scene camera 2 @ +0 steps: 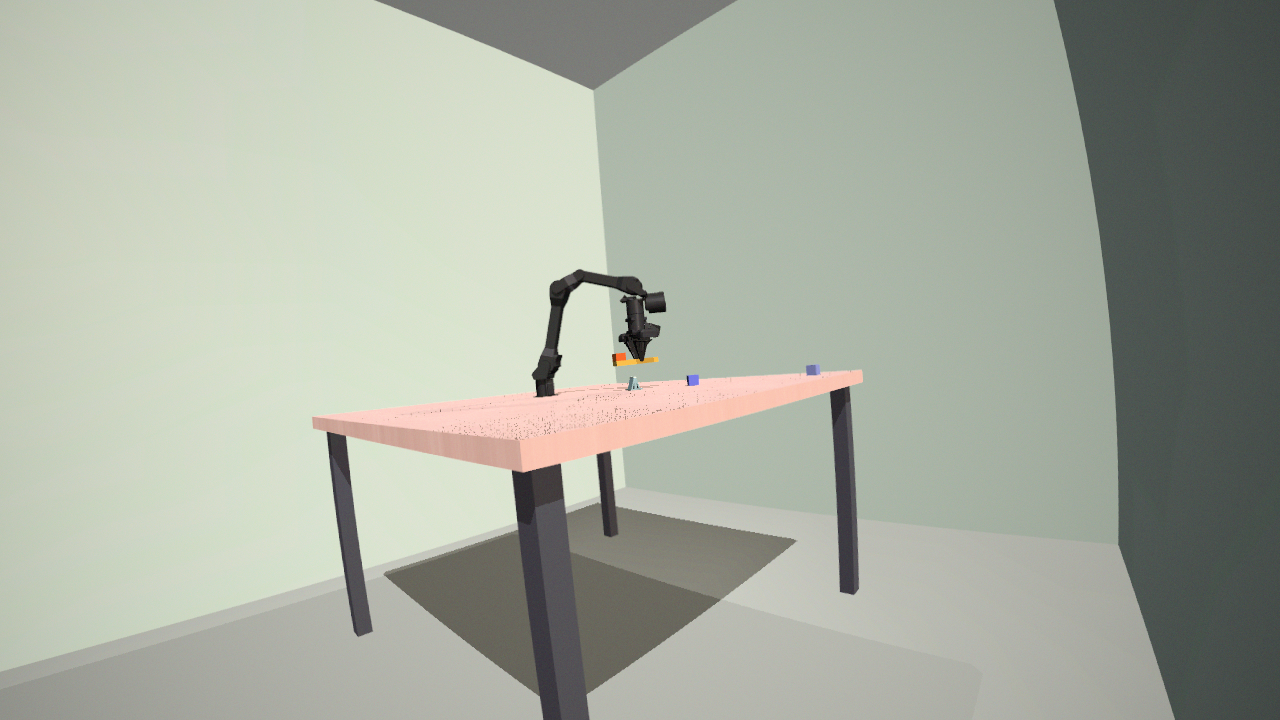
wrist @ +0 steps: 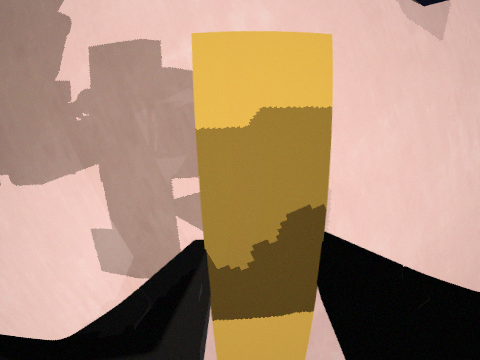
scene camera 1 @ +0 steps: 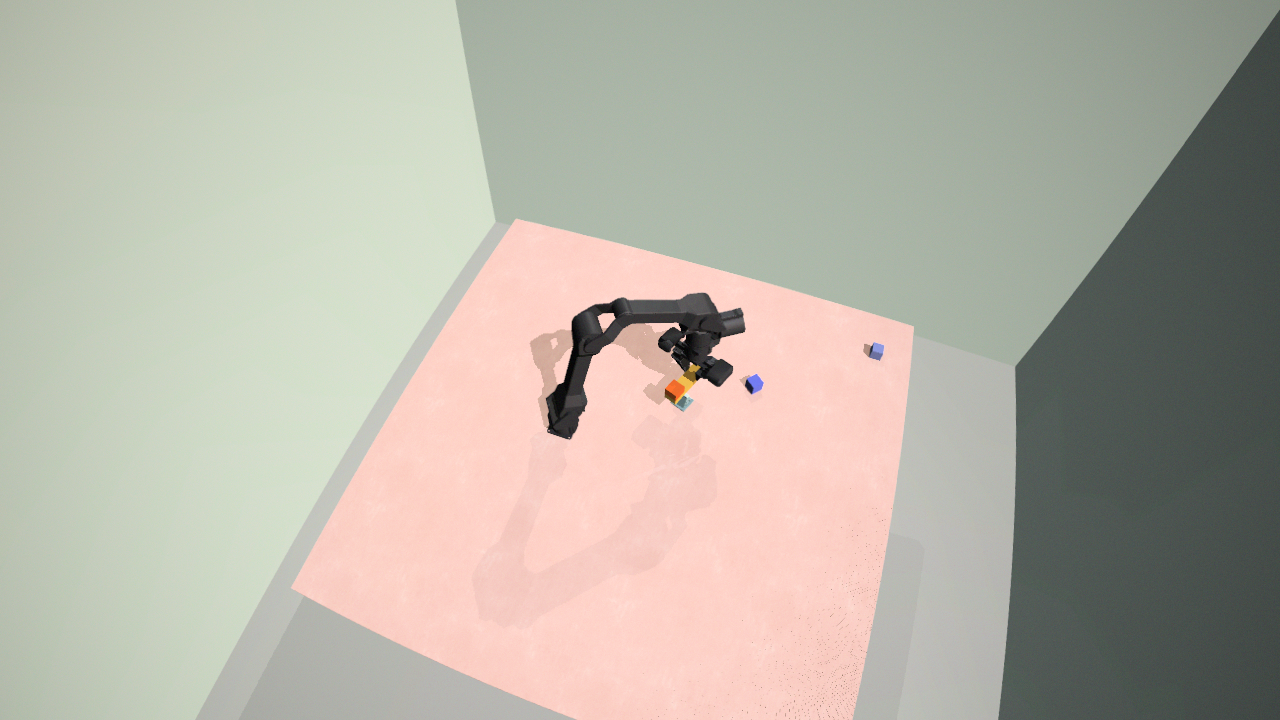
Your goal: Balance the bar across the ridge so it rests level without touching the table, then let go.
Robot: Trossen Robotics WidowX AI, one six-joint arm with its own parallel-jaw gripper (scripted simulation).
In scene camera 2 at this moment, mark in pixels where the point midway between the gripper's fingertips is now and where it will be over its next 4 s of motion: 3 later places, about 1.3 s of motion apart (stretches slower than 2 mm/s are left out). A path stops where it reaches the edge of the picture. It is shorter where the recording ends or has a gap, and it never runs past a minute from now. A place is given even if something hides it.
The gripper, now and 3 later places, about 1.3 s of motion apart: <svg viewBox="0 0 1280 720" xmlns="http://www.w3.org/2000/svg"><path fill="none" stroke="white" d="M639 361L639 372L640 373L638 345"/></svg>
